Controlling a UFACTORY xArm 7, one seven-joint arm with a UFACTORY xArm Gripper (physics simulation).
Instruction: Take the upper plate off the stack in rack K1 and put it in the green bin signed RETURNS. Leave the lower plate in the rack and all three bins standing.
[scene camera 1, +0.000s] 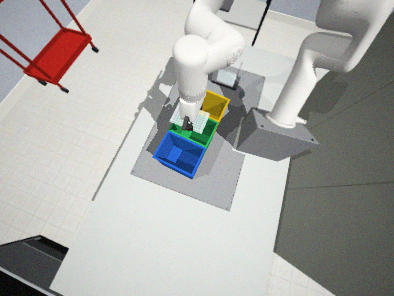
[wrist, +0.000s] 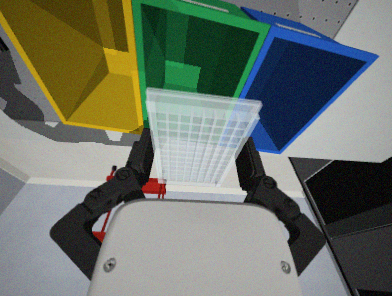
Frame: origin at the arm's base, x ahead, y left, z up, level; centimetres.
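Where they show: gripper, between the fingertips: (scene camera 1: 193, 119) (wrist: 197, 142); arm's base, origin of its link: (scene camera 1: 279, 121).
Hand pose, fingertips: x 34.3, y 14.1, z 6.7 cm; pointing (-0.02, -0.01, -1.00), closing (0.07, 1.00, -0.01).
Note:
Things, the pixels of their top centre, and the offset from my fingertips. "pt": a spot on its surface instead. Level surfaces: height alone.
- clear gridded plate, centre of its top: (wrist: 195, 159) (scene camera 1: 189, 116) dx +1.5, dy -0.1, dz +1.0 cm
- green bin, centre of its top: (wrist: 189, 96) (scene camera 1: 193, 126) dx +0.3, dy -1.1, dz -8.5 cm
- blue bin, centre of its top: (wrist: 277, 112) (scene camera 1: 179, 152) dx +2.2, dy +11.8, dz -8.5 cm
- yellow bin, centre of its top: (wrist: 85, 77) (scene camera 1: 206, 102) dx -1.6, dy -14.1, dz -8.5 cm
- Rack K1, a spot on its surface: (scene camera 1: 230, 85) pt dx -10.3, dy -40.8, dz -24.2 cm
- pale plate, centre of its top: (scene camera 1: 225, 76) dx -5.6, dy -45.5, dz -23.1 cm
- grey perforated mat, height of its surface: dz -26.4 cm
- white table, height of its surface: dz -27.8 cm
My gripper (scene camera 1: 187, 123) (wrist: 197, 142) is shut on a clear gridded plate (scene camera 1: 202, 122) (wrist: 200, 125) and holds it by its two long sides. The plate is in the air above the green bin (scene camera 1: 202, 136) (wrist: 138, 65), and in the wrist view it overlaps that bin's near part and the edge of the blue bin (scene camera 1: 192, 162) (wrist: 310, 90). The yellow bin (scene camera 1: 215, 106) (wrist: 117, 85) stands on the green bin's other side. All three bins are upright. Rack K1 (scene camera 1: 230, 87) stands beyond the yellow bin in the scene view, with a pale plate (scene camera 1: 226, 77) in it. The bins' signs are not readable.
The bins stand in a row on a grey perforated mat (scene camera 1: 215, 185) on the white table (scene camera 1: 150, 225). The arm's grey base block (scene camera 1: 275, 135) is at the right. A red cart (scene camera 1: 59, 55) (wrist: 154, 186) stands on the floor. A dark unit (scene camera 1: 30, 260) is at the lower left.

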